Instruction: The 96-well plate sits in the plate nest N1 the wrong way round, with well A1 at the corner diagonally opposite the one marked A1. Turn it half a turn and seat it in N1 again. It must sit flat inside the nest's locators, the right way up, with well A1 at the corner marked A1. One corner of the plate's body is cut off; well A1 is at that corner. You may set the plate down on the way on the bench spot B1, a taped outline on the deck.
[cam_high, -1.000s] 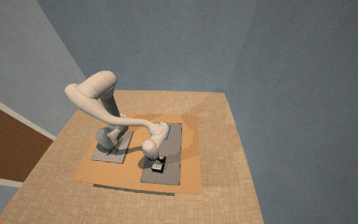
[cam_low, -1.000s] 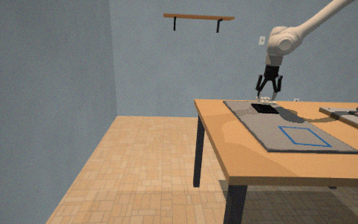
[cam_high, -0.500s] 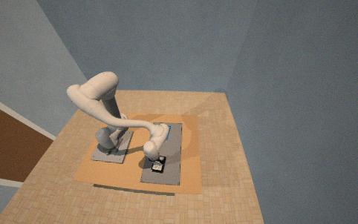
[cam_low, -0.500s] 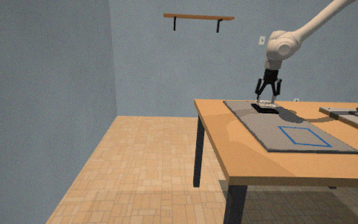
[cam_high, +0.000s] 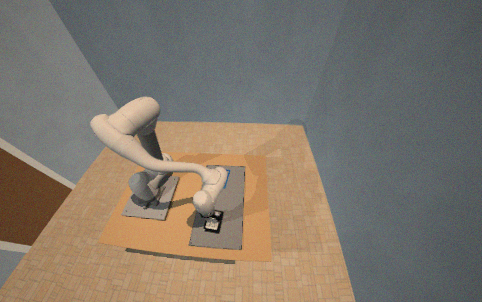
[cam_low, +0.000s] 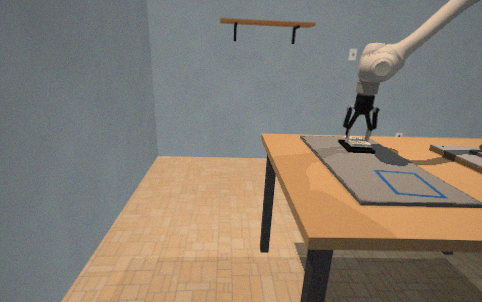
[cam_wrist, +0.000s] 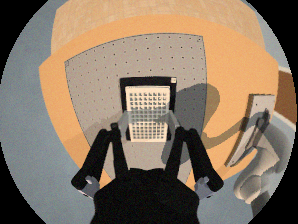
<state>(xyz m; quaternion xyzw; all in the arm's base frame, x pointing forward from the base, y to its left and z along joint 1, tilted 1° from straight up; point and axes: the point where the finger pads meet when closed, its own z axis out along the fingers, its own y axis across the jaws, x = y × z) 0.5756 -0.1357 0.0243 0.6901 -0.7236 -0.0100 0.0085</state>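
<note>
The white 96-well plate is 2 cm below my hand. The rest, counted from my hand: black plate nest N1: 4 cm below.
</note>
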